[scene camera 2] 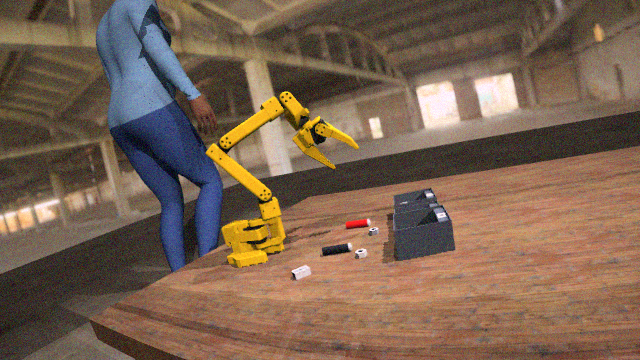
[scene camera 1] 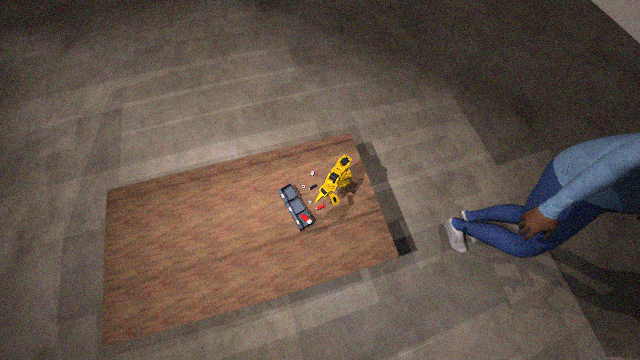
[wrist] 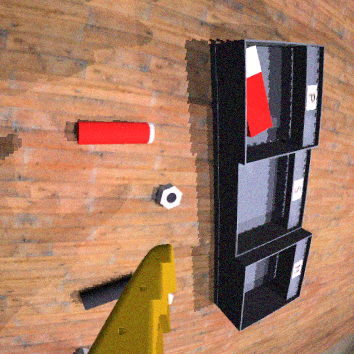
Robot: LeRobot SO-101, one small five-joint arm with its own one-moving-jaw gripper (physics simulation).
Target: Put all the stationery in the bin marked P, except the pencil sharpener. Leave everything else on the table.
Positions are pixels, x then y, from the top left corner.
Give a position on a black cylinder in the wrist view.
91, 298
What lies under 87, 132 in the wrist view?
A red cylinder.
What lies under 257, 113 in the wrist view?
An eraser.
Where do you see a dark three-compartment bin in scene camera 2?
At 422, 227
